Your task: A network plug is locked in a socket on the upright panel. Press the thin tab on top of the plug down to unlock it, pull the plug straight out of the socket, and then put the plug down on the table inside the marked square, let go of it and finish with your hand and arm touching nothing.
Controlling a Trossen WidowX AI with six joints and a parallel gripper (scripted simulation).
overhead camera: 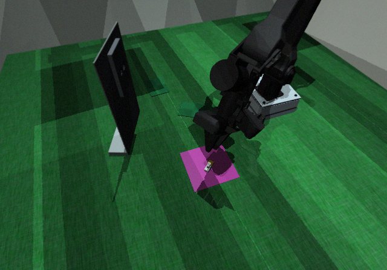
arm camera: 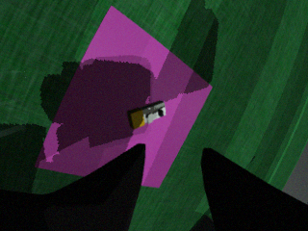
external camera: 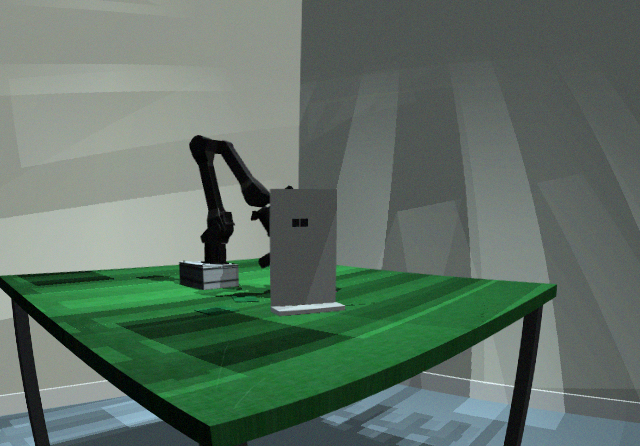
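The marked square lies 1 cm ahead of my gripper tip and 6 cm below it. The rest, counted from my gripper tip: upright panel 15 cm ahead, 21 cm to the right, 7 cm above.
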